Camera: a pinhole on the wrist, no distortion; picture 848 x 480 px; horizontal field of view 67.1 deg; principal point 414.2 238.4 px. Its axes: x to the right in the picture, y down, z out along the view. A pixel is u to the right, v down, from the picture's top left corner.
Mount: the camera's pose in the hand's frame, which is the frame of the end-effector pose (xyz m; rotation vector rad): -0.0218 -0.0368 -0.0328 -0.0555 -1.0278 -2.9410
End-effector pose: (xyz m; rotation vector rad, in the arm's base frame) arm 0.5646 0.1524 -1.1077 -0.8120 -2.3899 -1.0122
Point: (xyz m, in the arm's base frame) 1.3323 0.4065 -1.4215
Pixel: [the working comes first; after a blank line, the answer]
In the camera's frame: 0.6445 -0.2388 0.5553

outside the picture
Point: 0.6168 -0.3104 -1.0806
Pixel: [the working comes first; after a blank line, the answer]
In the camera's frame: 0.1508 -0.0783 -0.3789

behind the camera
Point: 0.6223 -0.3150 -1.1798
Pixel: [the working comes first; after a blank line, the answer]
In the camera's frame: 0.2164 -0.0050 -0.3640

behind the camera
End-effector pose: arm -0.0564 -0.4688 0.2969 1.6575 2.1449 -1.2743
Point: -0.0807 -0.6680 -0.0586
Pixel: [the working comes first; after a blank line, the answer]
In the camera's frame: -0.0754 0.0995 0.4393

304.4 383.3
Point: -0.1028 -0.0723 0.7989
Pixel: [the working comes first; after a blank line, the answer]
In the camera's frame: -0.0593 -0.1348 -0.5783

behind the camera
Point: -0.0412 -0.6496 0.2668
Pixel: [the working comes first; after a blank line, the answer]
In the camera's frame: 0.1044 0.0556 0.1681

811.2 449.7
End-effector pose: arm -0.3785 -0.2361 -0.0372 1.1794 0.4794 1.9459
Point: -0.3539 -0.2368 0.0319
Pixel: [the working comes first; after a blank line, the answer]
In the camera's frame: -0.0512 0.0004 0.1154

130.4 240.9
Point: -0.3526 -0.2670 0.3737
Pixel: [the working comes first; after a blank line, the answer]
In the camera's frame: -0.2159 -0.0766 0.4064

74.6 117.9
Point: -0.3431 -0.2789 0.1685
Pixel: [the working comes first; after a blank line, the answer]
In the camera's frame: -0.0906 -0.0352 0.2486

181.2 147.9
